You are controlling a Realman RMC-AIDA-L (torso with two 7-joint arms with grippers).
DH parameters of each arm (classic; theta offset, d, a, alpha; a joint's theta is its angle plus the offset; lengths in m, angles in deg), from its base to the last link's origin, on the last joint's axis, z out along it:
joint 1: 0 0.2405 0 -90
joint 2: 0 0 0 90
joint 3: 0 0.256 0 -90
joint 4: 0 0 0 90
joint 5: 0 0.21 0 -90
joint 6: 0 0 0 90
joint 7: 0 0.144 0 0
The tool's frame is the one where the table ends.
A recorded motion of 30 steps. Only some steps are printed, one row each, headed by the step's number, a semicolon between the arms.
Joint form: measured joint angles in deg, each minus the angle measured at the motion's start. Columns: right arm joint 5, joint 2, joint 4, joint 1, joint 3, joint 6, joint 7; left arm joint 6, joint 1, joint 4, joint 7, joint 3, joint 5, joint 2.
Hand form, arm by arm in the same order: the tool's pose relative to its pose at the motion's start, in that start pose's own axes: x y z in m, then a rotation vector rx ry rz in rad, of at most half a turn. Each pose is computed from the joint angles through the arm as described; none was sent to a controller.
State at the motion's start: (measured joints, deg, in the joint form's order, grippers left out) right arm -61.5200 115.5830 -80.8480 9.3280 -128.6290 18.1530 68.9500; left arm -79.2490 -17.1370 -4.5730 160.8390 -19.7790 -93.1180 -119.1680
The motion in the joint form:
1: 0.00 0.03 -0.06 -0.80 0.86 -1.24 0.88; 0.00 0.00 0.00 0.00 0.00 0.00 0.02
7: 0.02 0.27 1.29 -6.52 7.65 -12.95 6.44; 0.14 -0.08 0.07 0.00 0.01 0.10 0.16
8: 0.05 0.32 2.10 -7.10 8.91 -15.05 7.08; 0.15 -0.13 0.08 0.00 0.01 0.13 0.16
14: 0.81 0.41 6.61 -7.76 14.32 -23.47 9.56; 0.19 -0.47 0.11 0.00 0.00 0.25 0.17
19: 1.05 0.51 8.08 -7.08 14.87 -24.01 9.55; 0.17 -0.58 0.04 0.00 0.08 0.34 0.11
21: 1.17 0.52 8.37 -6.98 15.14 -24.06 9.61; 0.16 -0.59 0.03 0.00 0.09 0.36 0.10
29: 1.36 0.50 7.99 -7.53 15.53 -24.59 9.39; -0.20 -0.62 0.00 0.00 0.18 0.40 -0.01
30: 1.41 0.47 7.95 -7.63 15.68 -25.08 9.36; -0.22 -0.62 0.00 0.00 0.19 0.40 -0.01
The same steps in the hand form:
1: 0.0023 -0.0027 -0.0015 -0.0010 0.0015 0.0268; 0.0001 -0.0001 0.0001 0.0000 0.0001 0.0003
7: 0.0271 -0.0199 -0.0141 -0.0349 0.0194 0.2012; 0.0005 -0.0008 0.0010 -0.0019 -0.0009 0.0038
8: 0.0326 -0.0231 -0.0155 -0.0416 0.0256 0.2225; 0.0005 -0.0005 0.0013 -0.0030 -0.0008 0.0039
14: 0.0533 -0.0372 -0.0179 -0.0704 0.0483 0.3086; 0.0009 0.0012 0.0035 -0.0093 0.0012 0.0035
19: 0.0574 -0.0386 -0.0156 -0.0717 0.0591 0.3119; 0.0006 0.0029 0.0040 -0.0140 0.0009 0.0015
21: 0.0585 -0.0400 -0.0153 -0.0679 0.0616 0.3157; 0.0006 0.0031 0.0040 -0.0147 0.0009 0.0013
29: 0.0586 -0.0415 -0.0174 -0.0663 0.0574 0.3211; 0.0008 0.0047 0.0038 -0.0193 0.0054 -0.0007
30: 0.0584 -0.0415 -0.0178 -0.0709 0.0547 0.3227; 0.0009 0.0047 0.0038 -0.0196 0.0057 -0.0007

